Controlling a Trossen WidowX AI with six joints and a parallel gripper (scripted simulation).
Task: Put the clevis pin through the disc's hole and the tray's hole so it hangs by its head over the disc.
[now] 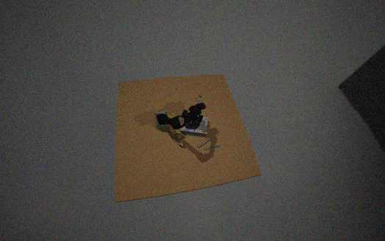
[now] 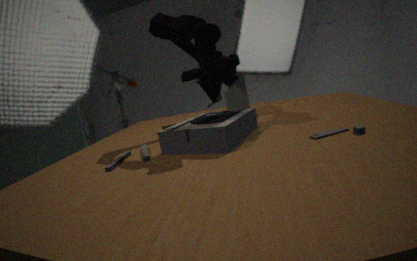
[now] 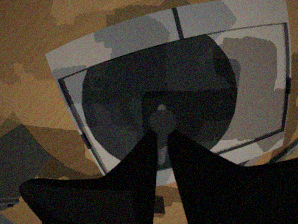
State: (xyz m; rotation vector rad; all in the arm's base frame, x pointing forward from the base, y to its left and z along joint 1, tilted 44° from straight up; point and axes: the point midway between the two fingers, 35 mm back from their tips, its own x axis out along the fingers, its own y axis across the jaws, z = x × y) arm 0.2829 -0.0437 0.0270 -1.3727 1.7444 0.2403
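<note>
My gripper tip is now 1 cm to the left of the steel clevis pin. From my gripper tip the other things lie so: dark aluminium disc 4 cm below, 1 cm ahead; rimmed steel tray 5 cm below, 3 cm ahead, 2 cm to the right; small block 35 cm to the left, 19 cm ahead, 9 cm below.
</note>
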